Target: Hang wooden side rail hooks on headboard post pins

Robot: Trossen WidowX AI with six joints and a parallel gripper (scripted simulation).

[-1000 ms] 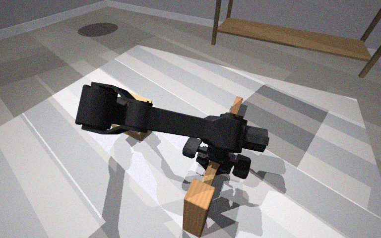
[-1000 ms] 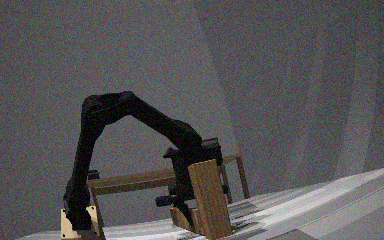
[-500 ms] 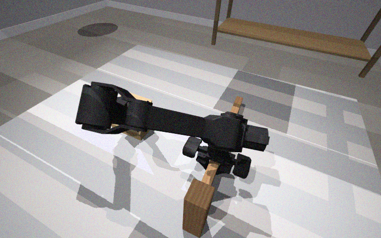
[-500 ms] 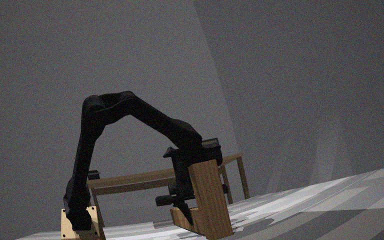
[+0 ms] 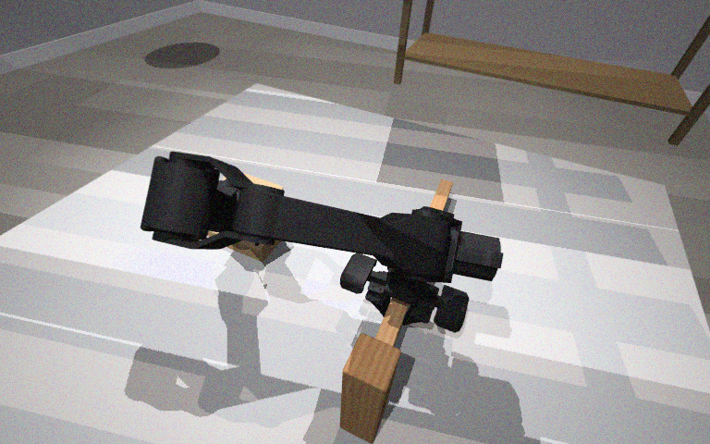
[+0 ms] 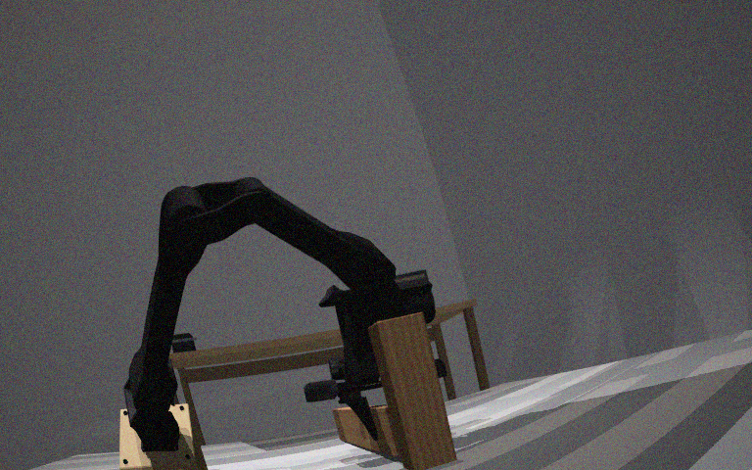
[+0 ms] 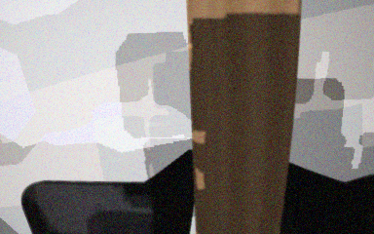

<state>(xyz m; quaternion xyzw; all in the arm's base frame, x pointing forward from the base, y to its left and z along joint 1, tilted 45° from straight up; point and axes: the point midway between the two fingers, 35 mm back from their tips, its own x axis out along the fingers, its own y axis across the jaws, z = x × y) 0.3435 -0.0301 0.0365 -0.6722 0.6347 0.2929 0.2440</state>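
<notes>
My gripper tip is now 20 mm short of the wooden headboard post, 150 mm to the left of it and 50 mm below it.
</notes>
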